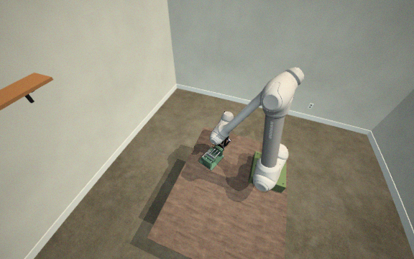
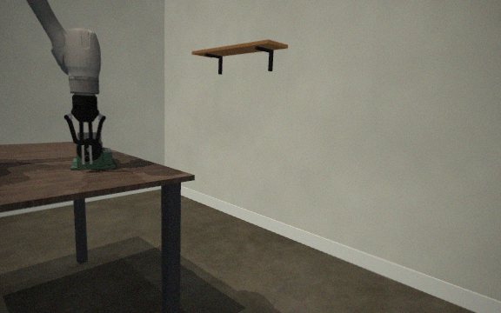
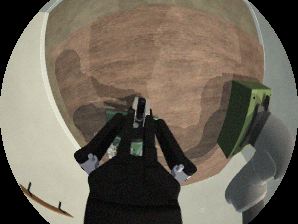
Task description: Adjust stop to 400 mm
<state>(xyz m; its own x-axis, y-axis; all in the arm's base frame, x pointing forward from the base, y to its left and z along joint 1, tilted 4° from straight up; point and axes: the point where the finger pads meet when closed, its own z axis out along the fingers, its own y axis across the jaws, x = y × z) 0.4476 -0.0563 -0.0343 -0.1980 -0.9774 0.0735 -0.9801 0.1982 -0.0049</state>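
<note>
My hand is 10 mm short of the black handwheel, 20 mm to the right of it and 10 mm above it.
</note>
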